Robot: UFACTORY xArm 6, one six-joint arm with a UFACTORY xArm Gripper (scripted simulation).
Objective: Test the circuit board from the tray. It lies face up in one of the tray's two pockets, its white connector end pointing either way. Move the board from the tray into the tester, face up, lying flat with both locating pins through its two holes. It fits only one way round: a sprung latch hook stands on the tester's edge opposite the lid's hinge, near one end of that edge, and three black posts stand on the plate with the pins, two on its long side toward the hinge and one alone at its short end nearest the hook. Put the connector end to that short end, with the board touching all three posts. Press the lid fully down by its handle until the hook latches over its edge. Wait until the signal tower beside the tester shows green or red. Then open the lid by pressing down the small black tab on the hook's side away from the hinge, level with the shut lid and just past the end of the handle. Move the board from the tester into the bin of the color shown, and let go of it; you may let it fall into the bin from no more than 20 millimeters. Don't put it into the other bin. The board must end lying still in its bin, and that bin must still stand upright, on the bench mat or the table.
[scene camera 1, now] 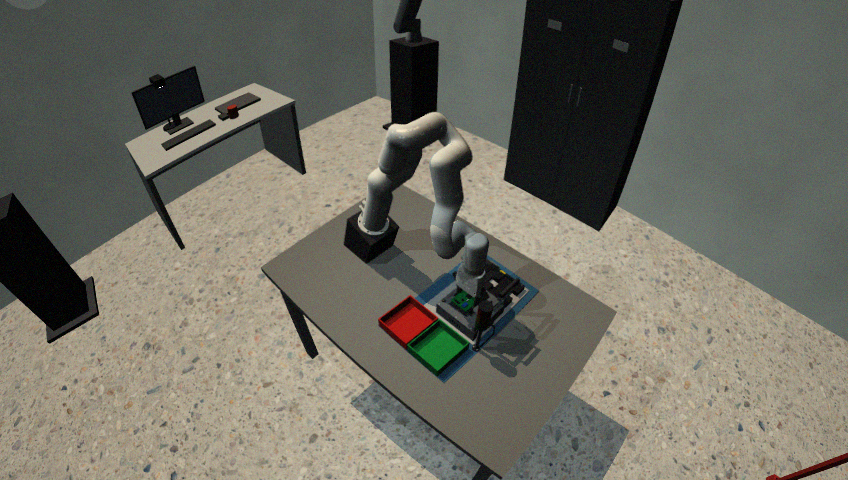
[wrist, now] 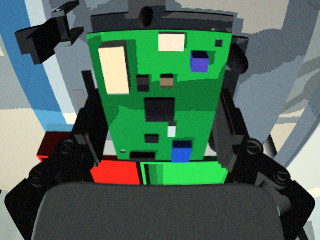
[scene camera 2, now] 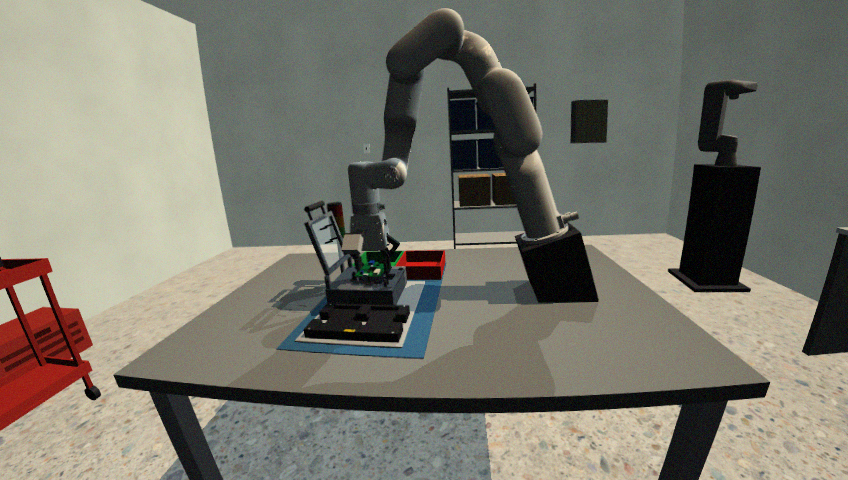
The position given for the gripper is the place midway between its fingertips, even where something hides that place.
In view: the gripper [scene camera 2: 373,271], a red bin [scene camera 1: 409,317], a green bin [scene camera 1: 439,344] and a tester [scene camera 2: 345,302].
The red bin is seen too in the wrist view [wrist: 110,170]. The green bin also shows in the wrist view [wrist: 207,171]. The gripper also shows in the wrist view [wrist: 159,103].
